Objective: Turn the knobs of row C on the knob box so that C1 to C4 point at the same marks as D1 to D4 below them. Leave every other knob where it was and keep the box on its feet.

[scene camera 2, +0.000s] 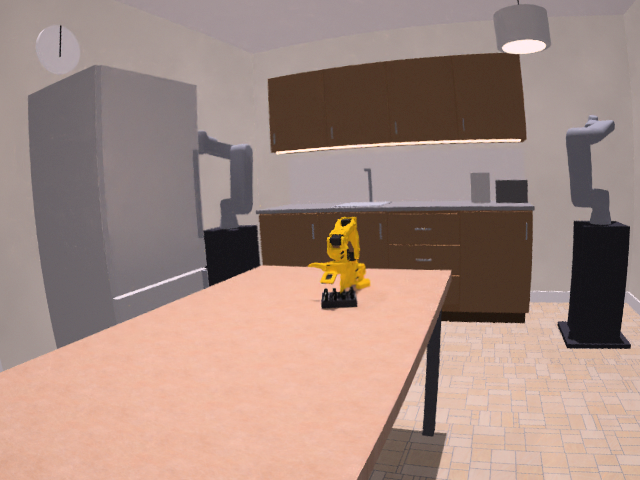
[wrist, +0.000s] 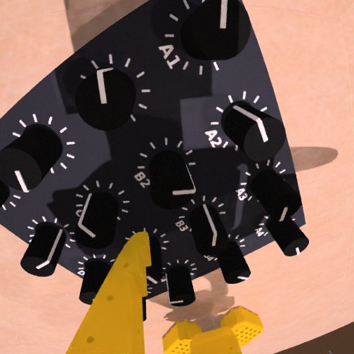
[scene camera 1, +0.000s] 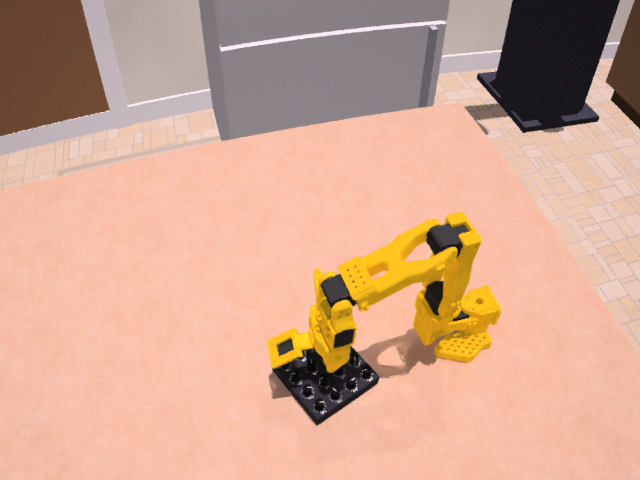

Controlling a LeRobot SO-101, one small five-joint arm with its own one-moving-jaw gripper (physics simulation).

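Seen in the pictures: hand, its tool point: [scene camera 2: 340, 292] [scene camera 1: 330, 368]; arm's base, origin of its link: [scene camera 2: 353, 287] [scene camera 1: 442, 335].
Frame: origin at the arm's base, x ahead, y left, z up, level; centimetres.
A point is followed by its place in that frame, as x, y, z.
Note:
The black knob box [scene camera 1: 316, 417] @[22.1, 8.2, 2.2] [scene camera 2: 339, 302] @[24.0, 3.6, 1.8] [wrist: 155, 82] sits flat on the table under the gripper. In the wrist view, C1 [wrist: 35, 150] has its top line toward the lower right. C2 [wrist: 102, 215] has its side line on the left. C3 [wrist: 154, 255] is partly hidden by the fixed jaw [wrist: 117, 295], whose tip is beside it. C4 [wrist: 181, 287] has a line on its left side. D1 is cut off at the left edge. D2 [wrist: 42, 247] has its line on the right. D3 [wrist: 94, 282] and D4 are largely covered. My gripper [scene camera 1: 327, 338] is open and empty, its moving jaw outside the wrist view.
Knobs A1 [wrist: 215, 37], A2 [wrist: 255, 132], B1 [wrist: 106, 100], B2 [wrist: 170, 175] and B3 [wrist: 206, 227] stand close around. The arm base [scene camera 1: 462, 346] @[-1.3, 3.6, 1.8] [wrist: 215, 342] is on the table [scene camera 1: 155, 289] @[40.8, -20.4, 0.0] [scene camera 2: 206, 392] @[82.0, -2.3, 0.0]. A grey fridge [scene camera 1: 330, 77] [scene camera 2: 144, 170] stands beyond the table edge.

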